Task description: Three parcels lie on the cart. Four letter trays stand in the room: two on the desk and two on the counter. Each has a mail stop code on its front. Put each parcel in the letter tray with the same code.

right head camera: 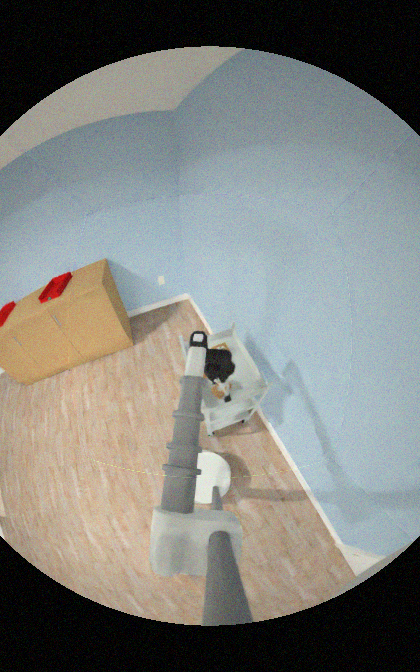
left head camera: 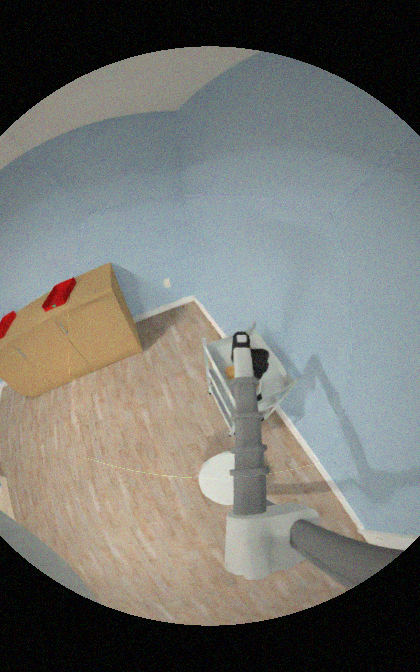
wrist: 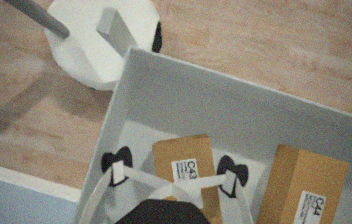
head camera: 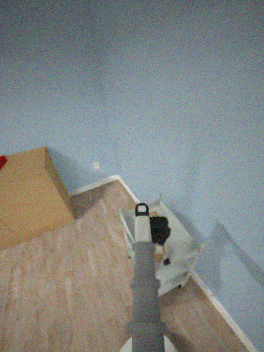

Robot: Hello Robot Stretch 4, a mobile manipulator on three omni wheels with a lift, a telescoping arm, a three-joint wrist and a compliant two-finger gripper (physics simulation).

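Frame: origin at the robot's base, x right, y back, z down, level; metres.
Where they show: gripper, fingertip midpoint: (wrist: 174,164) (head camera: 159,255).
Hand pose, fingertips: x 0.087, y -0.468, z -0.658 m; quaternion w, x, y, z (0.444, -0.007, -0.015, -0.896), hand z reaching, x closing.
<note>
After its pixels a point has its place.
In the wrist view, the C43 parcel (wrist: 182,150) @(x 0.066, y -0.462, z -0.685 m) lies in the grey cart (wrist: 225,95) @(x -0.016, y -0.460, z -0.635 m) (left head camera: 274,372) (right head camera: 247,372). My gripper (wrist: 174,164) @(x 0.087, y -0.468, z -0.658 m) is open above it, one fingertip off each side, with gaps between. The C44 parcel (wrist: 320,175) @(x -0.009, y -0.582, z -0.687 m) lies to the right, outside the fingers. A third parcel cannot be made out there. In the right head view, a brown parcel piece (right head camera: 220,346) shows past the black wrist; its code cannot be read. Red letter trays stand on the wooden counter: one tray (left head camera: 59,294) (right head camera: 55,287) and another tray (left head camera: 6,324) (right head camera: 6,314). Their codes are unreadable.
The cart stands against the blue wall (head camera: 165,125) @(x 0.185, y -1.051, z -1.225 m), near the room's corner. The wooden counter (head camera: 35,200) @(x -1.109, y -1.071, z -0.546 m) (left head camera: 100,320) (right head camera: 95,315) stands to the left. My white base (wrist: 75,55) @(x 0.130, y -0.009, z -0.186 m) (left head camera: 216,480) is close to the cart's near end. The cart's side walls rise around the parcels.
</note>
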